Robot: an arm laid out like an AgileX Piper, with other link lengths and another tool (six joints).
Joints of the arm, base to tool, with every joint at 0 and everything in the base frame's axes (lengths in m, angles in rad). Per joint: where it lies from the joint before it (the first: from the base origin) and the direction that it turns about. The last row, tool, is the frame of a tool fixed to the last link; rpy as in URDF.
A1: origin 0 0 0.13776 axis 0 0 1
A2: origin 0 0 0 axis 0 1 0
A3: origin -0.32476 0 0.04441 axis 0 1 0
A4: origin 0.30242 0 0.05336 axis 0.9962 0 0.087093
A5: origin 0 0 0 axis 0 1 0
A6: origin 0.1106 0 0.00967 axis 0.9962 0 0.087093
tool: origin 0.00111 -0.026 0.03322 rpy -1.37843 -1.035 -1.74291
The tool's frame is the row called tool.
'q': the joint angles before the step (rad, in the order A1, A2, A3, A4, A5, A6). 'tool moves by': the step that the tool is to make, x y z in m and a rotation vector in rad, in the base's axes. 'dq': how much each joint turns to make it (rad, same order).
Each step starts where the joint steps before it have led.
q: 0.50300 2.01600 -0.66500 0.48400 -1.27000 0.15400
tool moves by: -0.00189 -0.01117 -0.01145 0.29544 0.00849 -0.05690
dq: 0.00001 -0.00002 0.00002 0.05100 -0.00400 0.28200
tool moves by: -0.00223 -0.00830 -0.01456 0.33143 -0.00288 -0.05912
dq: -0.00300 0.00003 -0.00001 0.04800 -0.00002 0.31901
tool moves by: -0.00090 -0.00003 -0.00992 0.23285 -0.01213 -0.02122
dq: 0.00000 0.00000 -0.00002 0.01301 0.00003 0.22998
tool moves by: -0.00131 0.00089 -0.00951 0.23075 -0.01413 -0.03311
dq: -0.00003 -0.00001 0.00002 0.02497 -0.00001 0.22502
